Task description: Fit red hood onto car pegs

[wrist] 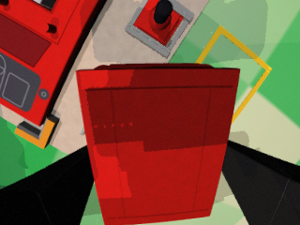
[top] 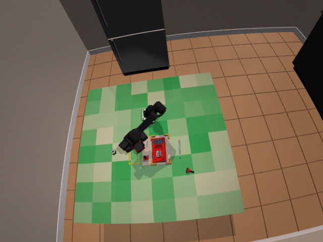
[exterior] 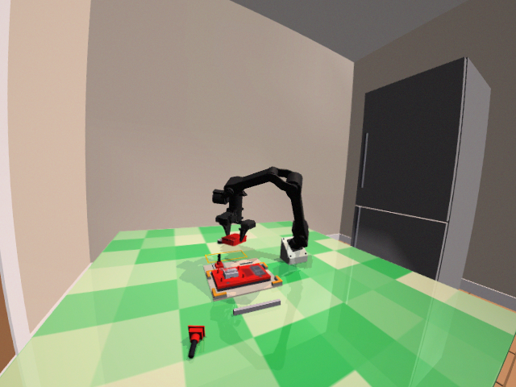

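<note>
My gripper tip is 150 mm to the right of the grey engine block, 80 mm above it and 70 mm short of it. The rest, counted from my gripper tip: small wheel 240 mm to the right, 90 mm below, 20 mm behind; red hood 10 mm above; grey bar 310 mm to the left, 90 mm below, 50 mm ahead.
</note>
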